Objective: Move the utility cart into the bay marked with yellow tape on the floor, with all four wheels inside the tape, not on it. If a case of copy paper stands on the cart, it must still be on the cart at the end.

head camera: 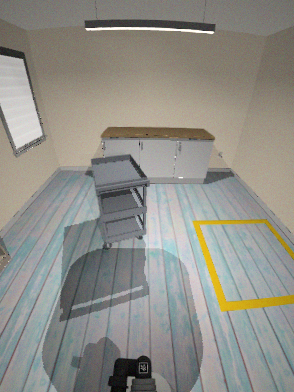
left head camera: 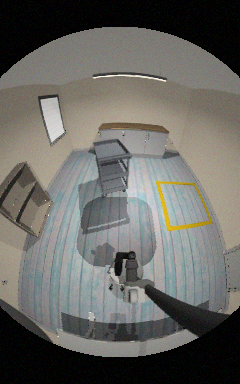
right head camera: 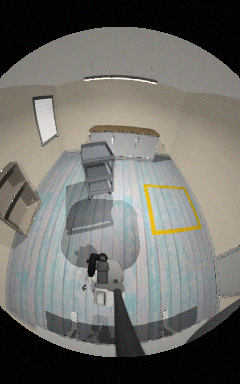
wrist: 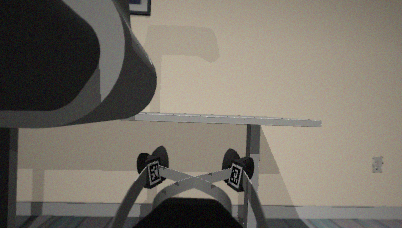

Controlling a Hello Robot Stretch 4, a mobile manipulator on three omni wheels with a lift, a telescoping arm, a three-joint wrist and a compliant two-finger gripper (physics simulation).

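The grey utility cart has three trays and small casters. It stands upright ahead and a little left, turned at a slight angle, in front of the cabinet. No paper case shows on its trays. The yellow tape bay lies on the floor to the right of the cart and nearer to me. The cart is wholly outside it, with floor between them. My gripper is open and empty, apart from the cart and facing a wall. The cart does not show in the wrist view.
A low white cabinet with a wooden top stands against the far wall behind the cart. An open shelf unit is at the left wall. A pale table stands beyond the gripper in the wrist view.
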